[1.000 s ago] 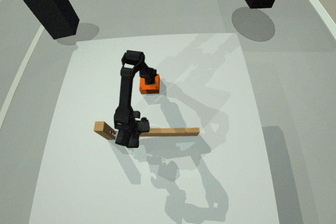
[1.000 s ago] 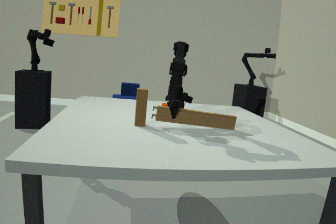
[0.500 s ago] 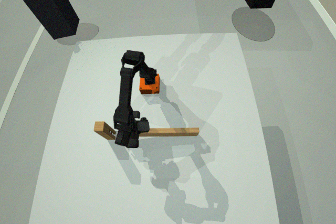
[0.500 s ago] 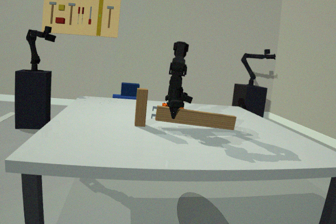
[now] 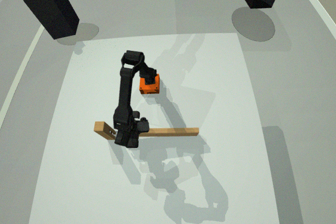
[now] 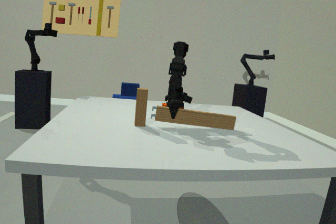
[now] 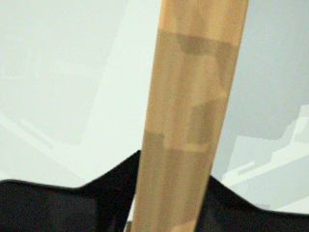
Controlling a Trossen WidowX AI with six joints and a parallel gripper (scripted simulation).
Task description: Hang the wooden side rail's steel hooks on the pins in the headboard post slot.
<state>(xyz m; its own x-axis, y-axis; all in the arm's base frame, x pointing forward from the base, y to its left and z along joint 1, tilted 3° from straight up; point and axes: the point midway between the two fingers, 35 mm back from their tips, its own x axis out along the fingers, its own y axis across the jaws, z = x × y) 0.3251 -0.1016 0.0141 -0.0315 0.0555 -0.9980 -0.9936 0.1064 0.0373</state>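
Right now my gripper tip is 2 cm past the headboard post, 15 cm to the left of it and 4 cm below it.
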